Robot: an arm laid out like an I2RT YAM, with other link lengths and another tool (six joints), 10 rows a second.
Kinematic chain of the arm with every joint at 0, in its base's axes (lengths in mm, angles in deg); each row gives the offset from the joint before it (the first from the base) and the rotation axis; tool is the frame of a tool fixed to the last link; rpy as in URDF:
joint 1: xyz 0 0 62.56 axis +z
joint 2: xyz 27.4 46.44 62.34 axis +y
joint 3: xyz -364.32 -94.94 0 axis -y
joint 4: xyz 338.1 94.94 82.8 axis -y
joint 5: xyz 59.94 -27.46 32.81 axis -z
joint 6: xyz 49.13 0 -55.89 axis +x
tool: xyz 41 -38 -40 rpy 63.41 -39.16 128.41
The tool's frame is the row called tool.
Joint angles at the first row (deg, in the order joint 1, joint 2, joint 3, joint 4, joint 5, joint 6):
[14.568, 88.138, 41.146, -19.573, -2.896, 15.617]
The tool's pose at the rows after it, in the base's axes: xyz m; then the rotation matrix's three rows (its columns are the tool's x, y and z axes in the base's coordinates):
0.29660 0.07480 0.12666; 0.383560 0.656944 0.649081; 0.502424 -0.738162 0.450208; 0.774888 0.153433 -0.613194
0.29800 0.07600 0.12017; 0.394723 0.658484 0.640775; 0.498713 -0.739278 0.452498; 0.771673 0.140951 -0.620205
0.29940 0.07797 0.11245; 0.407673 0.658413 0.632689; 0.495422 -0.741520 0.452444; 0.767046 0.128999 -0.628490
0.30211 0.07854 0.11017; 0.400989 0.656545 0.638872; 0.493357 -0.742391 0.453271; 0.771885 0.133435 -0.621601
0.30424 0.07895 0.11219; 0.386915 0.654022 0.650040; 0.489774 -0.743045 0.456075; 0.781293 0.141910 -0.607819
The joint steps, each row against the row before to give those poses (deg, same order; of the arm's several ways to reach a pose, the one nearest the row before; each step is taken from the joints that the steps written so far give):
[0.000, 0.852, -0.001, 1.662, -0.022, 0.022]
[-0.001, 1.290, 0.000, 0.589, -0.393, 0.218]
[0.155, 1.530, 0.000, 0.765, -0.219, 0.438]
[-0.023, 0.438, 0.001, 0.984, 0.022, 0.022]
[-0.023, -0.395, 0.022, 0.655, 0.000, -0.023]

